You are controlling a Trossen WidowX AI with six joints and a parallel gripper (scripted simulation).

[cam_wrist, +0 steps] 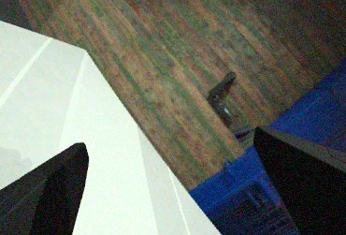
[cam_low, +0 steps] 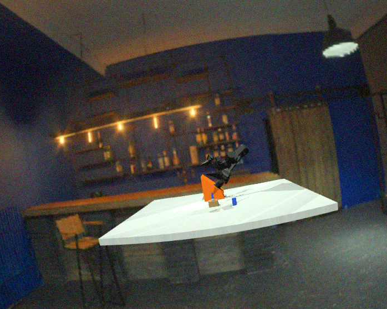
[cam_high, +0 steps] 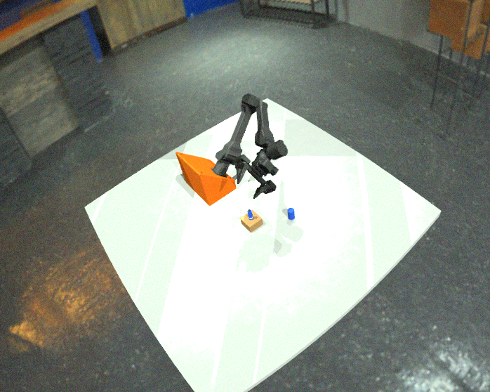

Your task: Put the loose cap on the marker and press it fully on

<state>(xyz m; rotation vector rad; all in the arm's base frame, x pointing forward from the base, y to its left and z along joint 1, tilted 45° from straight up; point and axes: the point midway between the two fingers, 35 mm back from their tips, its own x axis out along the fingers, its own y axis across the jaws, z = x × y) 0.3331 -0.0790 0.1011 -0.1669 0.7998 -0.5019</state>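
Right now the blue cap is 10 mm ahead of my gripper tip, 170 mm to the left of it and 240 mm below it.
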